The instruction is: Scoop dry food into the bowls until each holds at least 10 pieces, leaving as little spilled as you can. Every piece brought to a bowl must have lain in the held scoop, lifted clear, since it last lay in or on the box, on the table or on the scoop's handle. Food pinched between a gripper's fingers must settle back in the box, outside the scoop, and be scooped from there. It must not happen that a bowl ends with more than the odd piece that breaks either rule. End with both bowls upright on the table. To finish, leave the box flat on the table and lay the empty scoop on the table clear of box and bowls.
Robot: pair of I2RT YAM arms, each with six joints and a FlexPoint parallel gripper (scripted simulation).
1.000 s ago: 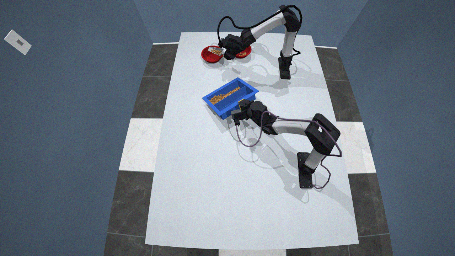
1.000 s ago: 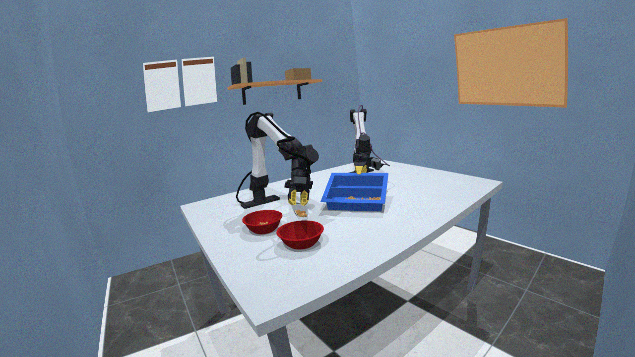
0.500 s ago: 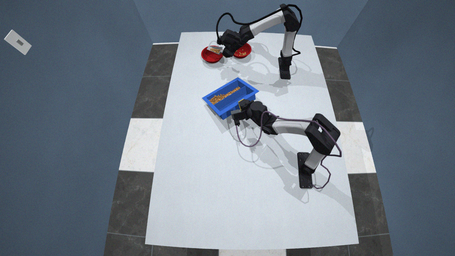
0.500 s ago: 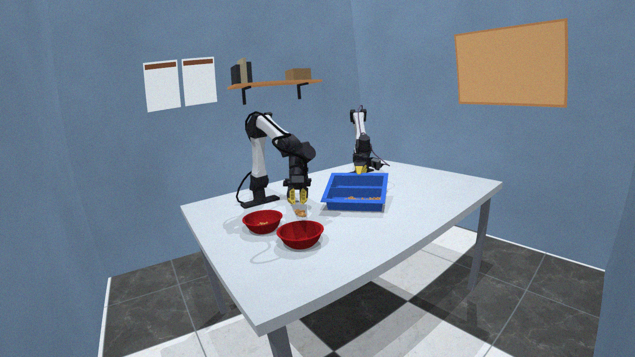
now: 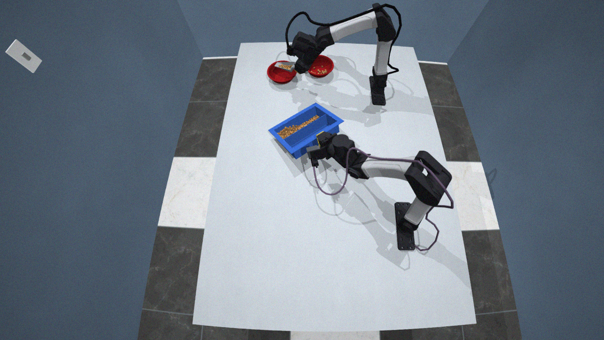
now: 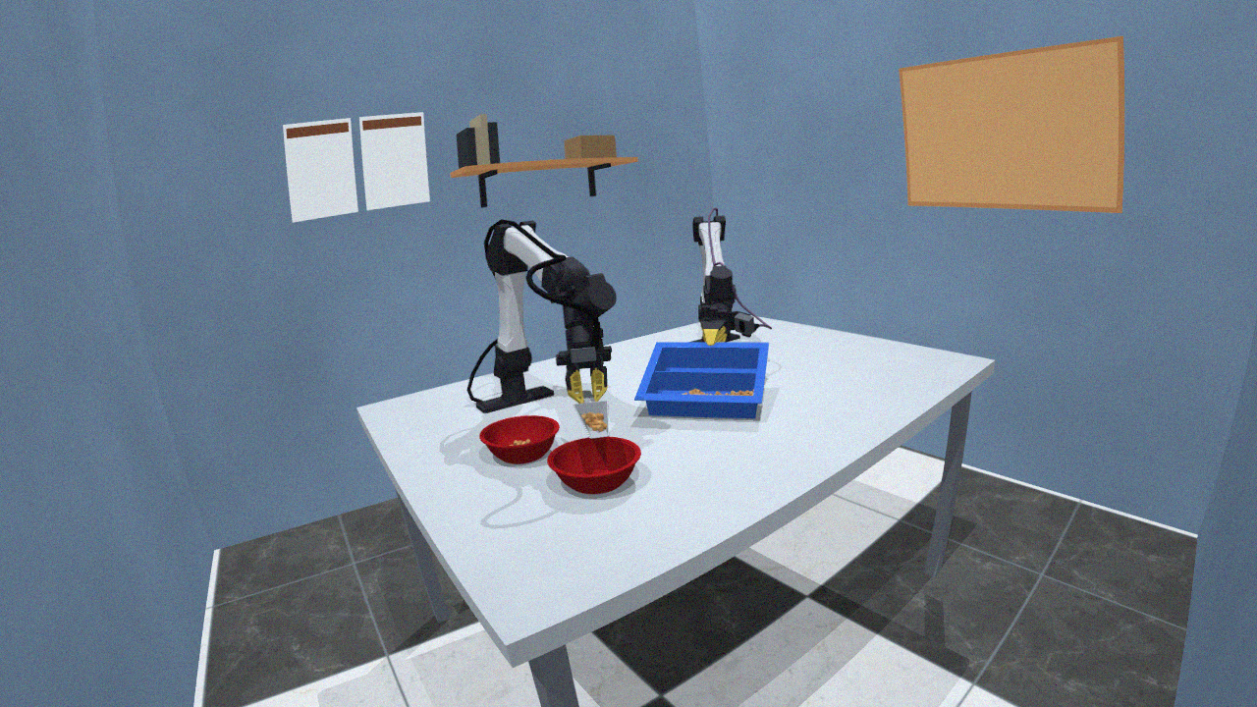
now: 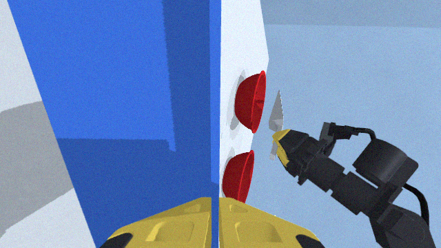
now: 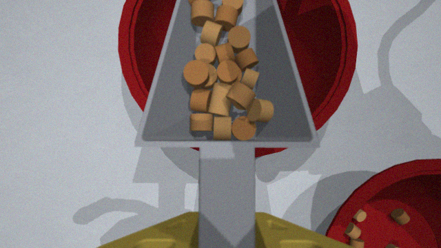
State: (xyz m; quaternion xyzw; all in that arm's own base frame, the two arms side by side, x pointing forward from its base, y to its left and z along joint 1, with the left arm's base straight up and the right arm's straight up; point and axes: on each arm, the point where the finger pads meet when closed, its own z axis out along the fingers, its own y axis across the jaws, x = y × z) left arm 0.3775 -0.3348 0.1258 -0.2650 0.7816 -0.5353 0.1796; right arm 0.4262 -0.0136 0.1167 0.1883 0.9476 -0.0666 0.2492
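The blue box is 70 mm to the right of my left hand, 50 mm below it and 50 mm ahead of it. Also, from my left hand: grey scoop 420 mm to the right, 110 mm ahead, 20 mm below.
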